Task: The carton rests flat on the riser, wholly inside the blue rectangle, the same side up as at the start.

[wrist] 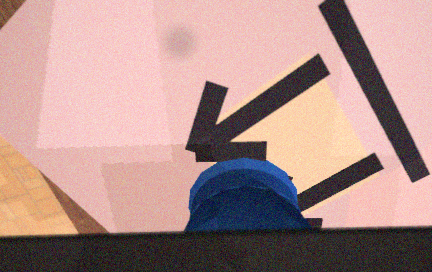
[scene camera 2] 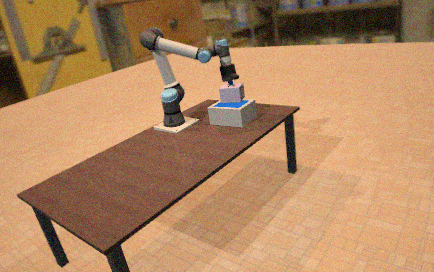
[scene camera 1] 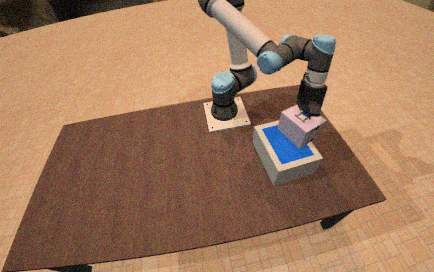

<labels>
A riser shows in scene camera 2 and in scene camera 1; in the wrist view it is hidden by a carton. The same spot on the riser: (scene camera 1: pixel 283 161) is (scene camera 2: pixel 238 107).
</labels>
